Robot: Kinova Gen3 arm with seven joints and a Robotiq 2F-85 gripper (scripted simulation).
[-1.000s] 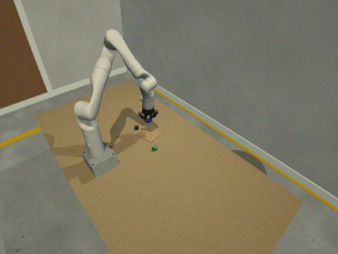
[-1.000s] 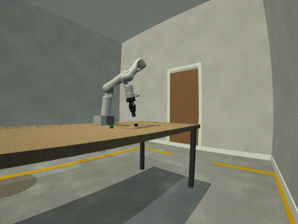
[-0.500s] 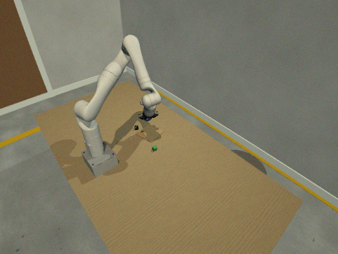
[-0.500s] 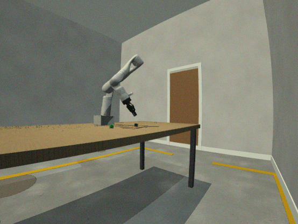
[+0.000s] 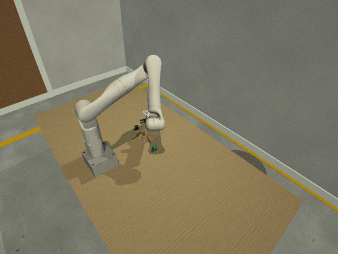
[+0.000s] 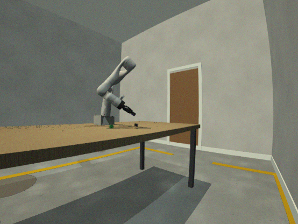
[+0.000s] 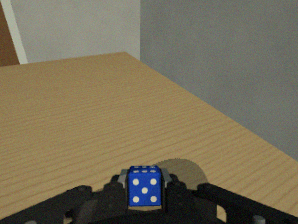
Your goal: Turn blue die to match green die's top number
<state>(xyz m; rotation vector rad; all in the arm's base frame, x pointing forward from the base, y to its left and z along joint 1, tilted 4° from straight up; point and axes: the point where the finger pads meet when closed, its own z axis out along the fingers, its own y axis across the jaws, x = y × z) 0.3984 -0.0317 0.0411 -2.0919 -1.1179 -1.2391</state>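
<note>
Right now my hand is 11 cm above the tan mat, 1 cm to the left of it and 1 cm past it. Also, from my hand: black die: 10 cm below, 9 cm to the left, 4 cm behind; then blue die: 1 cm to the left; then green die: 15 cm to the right, 10 cm below, 10 cm behind.
</note>
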